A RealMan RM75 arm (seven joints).
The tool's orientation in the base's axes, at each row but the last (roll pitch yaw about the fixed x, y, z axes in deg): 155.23 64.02 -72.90; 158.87 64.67 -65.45; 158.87 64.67 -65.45; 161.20 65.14 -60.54; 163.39 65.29 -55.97; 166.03 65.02 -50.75; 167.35 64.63 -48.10; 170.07 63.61 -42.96; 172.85 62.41 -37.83; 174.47 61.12 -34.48; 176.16 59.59 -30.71; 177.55 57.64 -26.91; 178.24 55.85 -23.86
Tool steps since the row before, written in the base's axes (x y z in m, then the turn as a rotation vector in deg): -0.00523 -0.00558 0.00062 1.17 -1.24 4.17; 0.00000 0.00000 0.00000 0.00 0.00 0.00; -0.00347 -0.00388 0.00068 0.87 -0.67 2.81; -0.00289 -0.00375 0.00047 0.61 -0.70 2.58; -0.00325 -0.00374 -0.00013 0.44 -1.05 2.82; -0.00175 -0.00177 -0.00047 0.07 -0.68 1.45; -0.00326 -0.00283 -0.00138 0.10 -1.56 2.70; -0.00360 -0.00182 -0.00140 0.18 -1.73 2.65; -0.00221 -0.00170 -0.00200 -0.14 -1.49 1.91; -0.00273 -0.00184 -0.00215 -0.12 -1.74 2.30; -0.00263 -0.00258 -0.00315 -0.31 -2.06 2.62; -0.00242 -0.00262 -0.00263 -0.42 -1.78 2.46; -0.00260 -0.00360 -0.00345 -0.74 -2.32 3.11
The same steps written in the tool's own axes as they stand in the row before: 0.00111 0.00757 -0.00056 -3.08 0.66 -3.22; 0.00000 0.00000 0.00000 0.00 0.00 0.00; 0.00028 0.00523 -0.00031 -2.12 0.27 -2.12; 0.00035 0.00473 -0.00037 -1.96 0.44 -1.87; 0.00065 0.00490 0.00031 -2.10 0.84 -2.04; 0.00054 0.00241 0.00056 -1.07 0.64 -1.01; 0.00122 0.00407 0.00158 -1.91 1.44 -2.00; 0.00063 0.00341 0.00250 -1.79 1.53 -2.12; 0.00145 0.00248 0.00187 -1.32 1.45 -1.43; 0.00130 0.00285 0.00238 -1.59 1.68 -1.73; 0.00224 0.00339 0.00264 -1.86 2.06 -1.87; 0.00170 0.00333 0.00237 -1.85 1.85 -1.60; 0.00234 0.00426 0.00283 -2.43 2.48 -1.89
